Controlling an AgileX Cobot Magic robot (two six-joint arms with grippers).
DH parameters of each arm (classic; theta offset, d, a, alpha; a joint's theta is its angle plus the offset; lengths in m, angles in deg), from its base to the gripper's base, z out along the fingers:
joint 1: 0 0.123 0 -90
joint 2: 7.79 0 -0.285 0
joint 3: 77.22 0 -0.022 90
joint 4: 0 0.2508 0 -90
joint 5: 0 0 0.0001 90
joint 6: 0 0.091 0 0
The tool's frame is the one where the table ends.
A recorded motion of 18 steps. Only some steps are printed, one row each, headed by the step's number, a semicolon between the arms.
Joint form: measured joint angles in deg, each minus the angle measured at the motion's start. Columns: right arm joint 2, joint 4, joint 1, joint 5, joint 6, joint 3; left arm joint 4, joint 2, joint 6, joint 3, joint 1, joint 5.
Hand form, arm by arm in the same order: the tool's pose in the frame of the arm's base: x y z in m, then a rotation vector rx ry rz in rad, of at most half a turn. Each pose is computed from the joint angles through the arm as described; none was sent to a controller.
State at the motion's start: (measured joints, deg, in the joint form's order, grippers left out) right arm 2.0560 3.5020 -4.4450 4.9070 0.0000 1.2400; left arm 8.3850 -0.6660 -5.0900 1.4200 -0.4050 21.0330
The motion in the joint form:
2: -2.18 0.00 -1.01 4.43 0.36 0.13; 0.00 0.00 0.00 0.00 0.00 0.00
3: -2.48 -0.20 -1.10 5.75 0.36 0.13; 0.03 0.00 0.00 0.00 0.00 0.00
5: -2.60 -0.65 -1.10 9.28 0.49 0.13; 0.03 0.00 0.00 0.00 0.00 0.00
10: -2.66 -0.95 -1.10 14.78 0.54 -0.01; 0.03 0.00 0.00 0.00 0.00 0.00
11: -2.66 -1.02 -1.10 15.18 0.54 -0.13; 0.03 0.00 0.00 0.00 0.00 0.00
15: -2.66 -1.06 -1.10 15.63 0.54 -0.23; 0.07 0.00 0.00 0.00 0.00 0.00
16: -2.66 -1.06 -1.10 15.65 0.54 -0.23; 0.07 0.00 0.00 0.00 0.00 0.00
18: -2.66 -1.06 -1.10 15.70 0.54 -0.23; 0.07 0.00 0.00 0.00 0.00 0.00
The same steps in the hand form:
2: 0.0568 -0.0045 0.1904 0.1273 1.6633 -0.0134; 0.0528 0.0044 0.1728 0.0148 1.8606 0.0770
3: 0.0562 -0.0045 0.1886 0.1265 1.6812 -0.0165; 0.0528 0.0044 0.1728 0.0151 1.8606 0.0775
5: 0.0553 -0.0042 0.1832 0.1250 1.7410 -0.0186; 0.0528 0.0044 0.1728 0.0151 1.8606 0.0775
10: 0.0533 -0.0038 0.1756 0.1255 1.8336 -0.0181; 0.0528 0.0044 0.1728 0.0151 1.8606 0.0775
11: 0.0531 -0.0038 0.1756 0.1248 1.8386 -0.0189; 0.0528 0.0044 0.1728 0.0151 1.8606 0.0775
15: 0.0528 -0.0038 0.1755 0.1246 1.8447 -0.0193; 0.0528 0.0044 0.1728 0.0156 1.8606 0.0782
16: 0.0528 -0.0038 0.1755 0.1246 1.8451 -0.0192; 0.0528 0.0044 0.1728 0.0156 1.8606 0.0782
18: 0.0528 -0.0038 0.1754 0.1246 1.8460 -0.0192; 0.0528 0.0044 0.1728 0.0156 1.8606 0.0782

